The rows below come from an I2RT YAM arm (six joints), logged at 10 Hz.
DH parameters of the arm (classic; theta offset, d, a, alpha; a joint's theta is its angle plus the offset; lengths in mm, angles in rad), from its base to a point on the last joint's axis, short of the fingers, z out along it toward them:
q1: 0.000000 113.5 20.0 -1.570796
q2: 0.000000 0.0 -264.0 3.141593
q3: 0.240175 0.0 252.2 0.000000
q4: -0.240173 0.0 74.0 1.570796
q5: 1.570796 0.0 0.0 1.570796
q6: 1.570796 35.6 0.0 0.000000
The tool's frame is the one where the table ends.
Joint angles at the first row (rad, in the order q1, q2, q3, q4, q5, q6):
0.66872, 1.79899, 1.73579, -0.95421, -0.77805, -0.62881
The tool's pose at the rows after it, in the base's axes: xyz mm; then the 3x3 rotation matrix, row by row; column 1 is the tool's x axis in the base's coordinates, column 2 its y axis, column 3 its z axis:
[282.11 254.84 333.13], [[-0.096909 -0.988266 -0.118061], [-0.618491 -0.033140 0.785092], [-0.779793 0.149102 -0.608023]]
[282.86 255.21 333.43], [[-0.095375 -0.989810 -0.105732], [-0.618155 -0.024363 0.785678], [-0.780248 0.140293 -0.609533]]
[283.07 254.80 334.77], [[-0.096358 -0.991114 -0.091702], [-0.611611 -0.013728 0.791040], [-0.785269 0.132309 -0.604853]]
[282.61 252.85 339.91], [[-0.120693 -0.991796 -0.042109], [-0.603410 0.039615 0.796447], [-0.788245 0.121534 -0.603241]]
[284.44 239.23 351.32], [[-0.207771 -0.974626 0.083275], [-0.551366 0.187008 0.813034], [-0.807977 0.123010 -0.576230]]
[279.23 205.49 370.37], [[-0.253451 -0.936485 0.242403], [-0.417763 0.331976 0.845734], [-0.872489 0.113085 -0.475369]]
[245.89 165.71 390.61], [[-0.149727 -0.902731 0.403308], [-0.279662 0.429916 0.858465], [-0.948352 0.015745 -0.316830]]
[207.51 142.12 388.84], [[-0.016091 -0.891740 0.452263], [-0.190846 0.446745 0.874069], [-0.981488 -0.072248 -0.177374]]
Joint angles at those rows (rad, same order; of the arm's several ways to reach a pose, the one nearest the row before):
0.67013, 1.78819, 1.72958, -0.93597, -0.75961, -0.62550
0.67034, 1.78736, 1.72827, -0.92495, -0.74961, -0.61974
0.66955, 1.78050, 1.72138, -0.90581, -0.74391, -0.60707
0.66872, 1.75930, 1.70808, -0.86731, -0.70891, -0.55288
0.64163, 1.69558, 1.65402, -0.76412, -0.64537, -0.40852
0.57505, 1.55462, 1.52589, -0.59303, -0.61612, -0.26370
0.52836, 1.32070, 1.32244, -0.38710, -0.56816, -0.19829
0.52553, 1.11564, 1.11568, -0.21065, -0.55770, -0.18613

